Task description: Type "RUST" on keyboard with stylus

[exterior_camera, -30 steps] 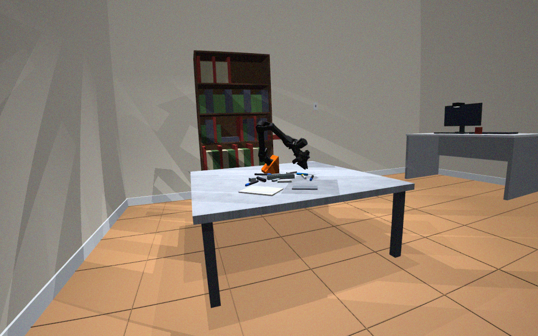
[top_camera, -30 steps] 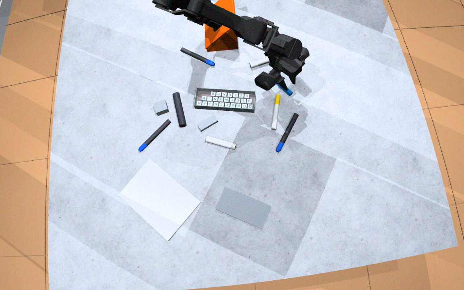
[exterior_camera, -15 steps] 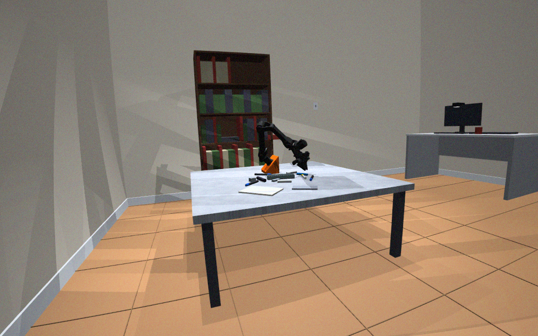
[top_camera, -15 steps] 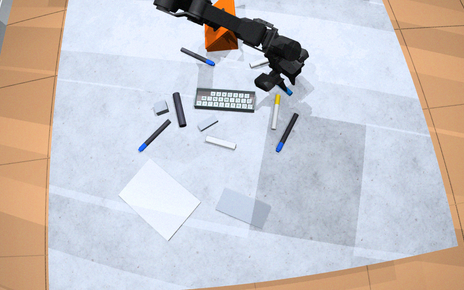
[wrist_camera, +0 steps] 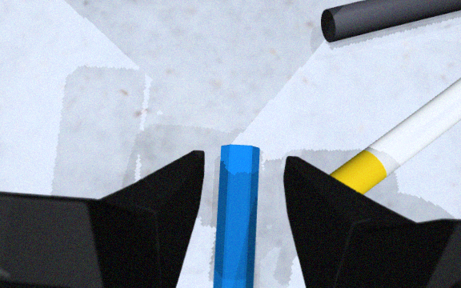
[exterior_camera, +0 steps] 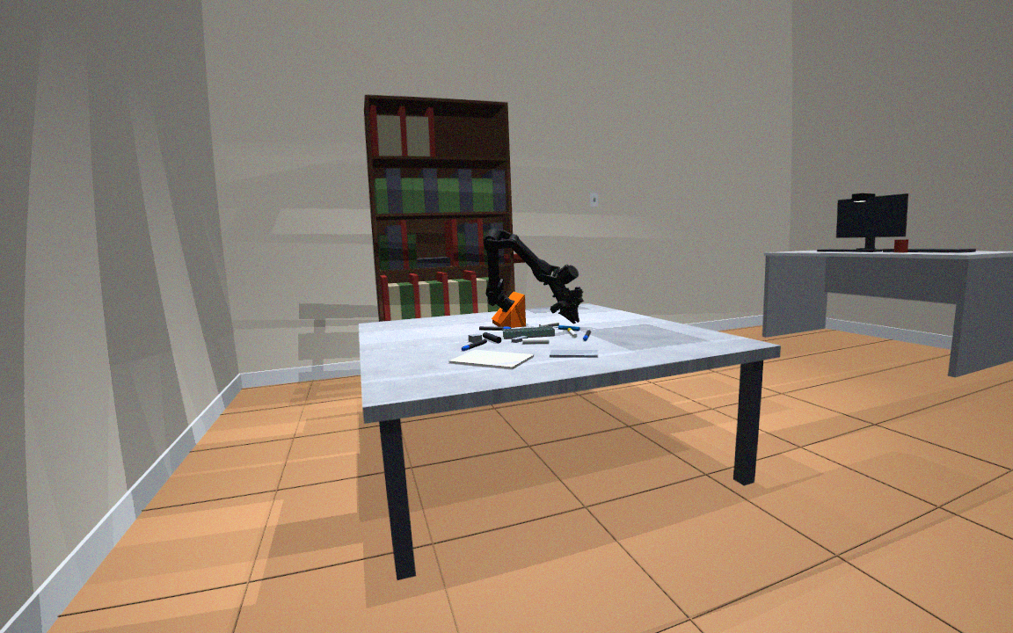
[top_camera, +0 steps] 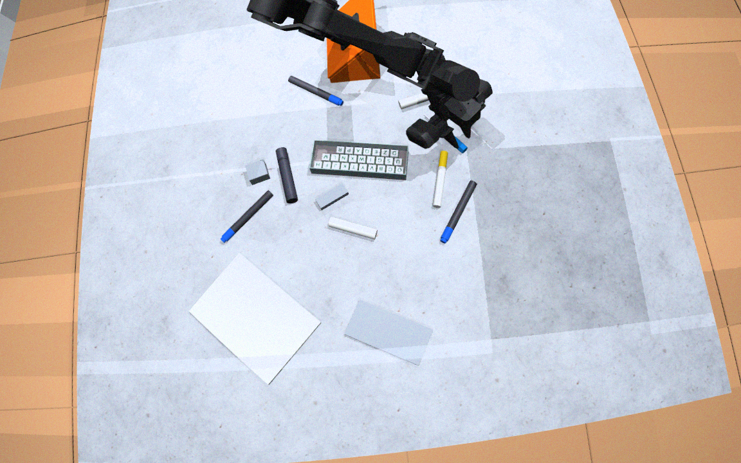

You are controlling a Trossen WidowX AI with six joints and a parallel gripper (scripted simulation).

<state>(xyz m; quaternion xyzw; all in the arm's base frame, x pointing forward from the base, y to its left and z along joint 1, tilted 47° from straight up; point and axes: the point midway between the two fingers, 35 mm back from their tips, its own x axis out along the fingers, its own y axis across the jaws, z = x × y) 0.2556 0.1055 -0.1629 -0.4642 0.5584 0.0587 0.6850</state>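
The blue stylus is 60 mm behind my gripper tip, 40 mm to the right of it and 20 mm below it. The rest, counted from my gripper tip: yellow-capped marker 50 mm ahead, 50 mm to the right, 20 mm below; T key 20 mm ahead, 220 mm to the right, 20 mm below; dark cylinder 20 mm ahead, 360 mm to the right, 20 mm below.
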